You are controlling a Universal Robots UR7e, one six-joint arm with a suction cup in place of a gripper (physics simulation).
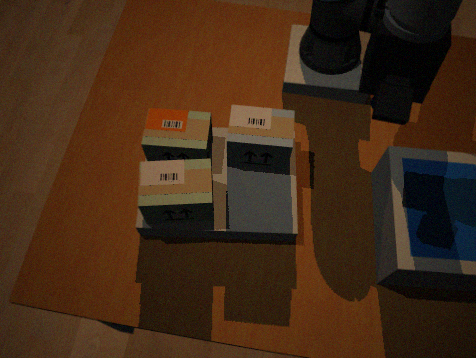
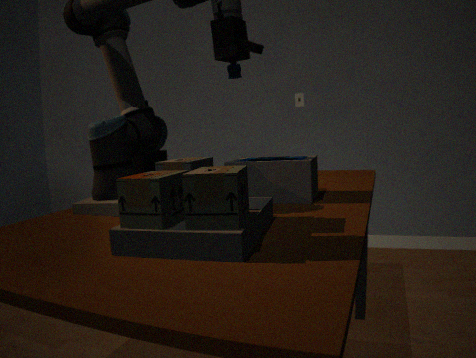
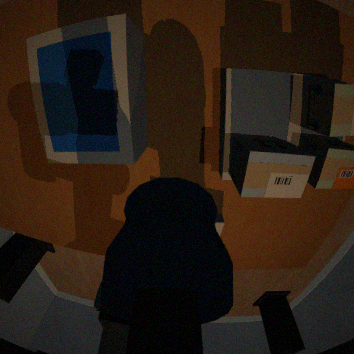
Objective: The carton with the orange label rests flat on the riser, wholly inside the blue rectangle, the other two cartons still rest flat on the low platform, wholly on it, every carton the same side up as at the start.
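Where they show: hand, tool point: (image 2: 235, 77) (image 3: 170, 217); arm's base, link origin: (image 1: 329, 52).
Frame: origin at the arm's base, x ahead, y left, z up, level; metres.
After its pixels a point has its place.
Note:
The carton with the orange label (image 1: 197, 131) {y -0.223, x 0.367, z 0.095 m} (image 2: 141, 200) {y -0.326, x 0.387, z 0.058 m} (image 3: 334, 167) {y -0.234, x 0.369, z 0.095 m} rests flat on the low platform (image 1: 260, 205) {y -0.071, x 0.450, z 0.007 m} (image 2: 175, 245) {y -0.323, x 0.450, z -0.016 m} (image 3: 260, 95) {y -0.068, x 0.455, z 0.007 m}, its arrows pointing up. A carton with a pale label (image 1: 175, 192) {y -0.222, x 0.505, z 0.100 m} (image 2: 215, 200) {y -0.290, x 0.513, z 0.056 m} (image 3: 344, 112) {y -0.194, x 0.469, z 0.100 m} stands close beside it. Another pale-label carton (image 1: 262, 125) {y -0.102, x 0.329, z 0.109 m} (image 2: 187, 161) {y -0.157, x 0.372, z 0.109 m} (image 3: 277, 175) {y -0.101, x 0.331, z 0.110 m} stands across a gap, also on the platform. The riser (image 1: 402, 235) {y 0.194, x 0.471, z 0.079 m} (image 2: 287, 180) {y 0.181, x 0.469, z 0.025 m} (image 3: 138, 100) {y 0.169, x 0.397, z 0.018 m} bears a blue rectangle (image 1: 419, 242) {y 0.226, x 0.476, z 0.079 m} (image 2: 275, 158) {y 0.278, x 0.398, z 0.079 m} (image 3: 95, 143) {y 0.227, x 0.315, z 0.079 m} with shadows on it and no carton. My suction cup (image 2: 234, 77) (image 3: 170, 192) is open, high above the table and apart from every carton.
The arm's base plate (image 1: 295, 65) {y -0.074, x 0.064, z -0.002 m} (image 2: 95, 207) {y -0.102, x 0.011, z -0.018 m} stands on the table (image 1: 90, 200) {y -0.429, x 0.515, z -0.041 m} (image 2: 200, 295) {y -0.430, x 0.565, z -0.041 m} behind the platform. The riser is taller than the platform and stands apart from it. A wall socket (image 2: 299, 99) is on the back wall.

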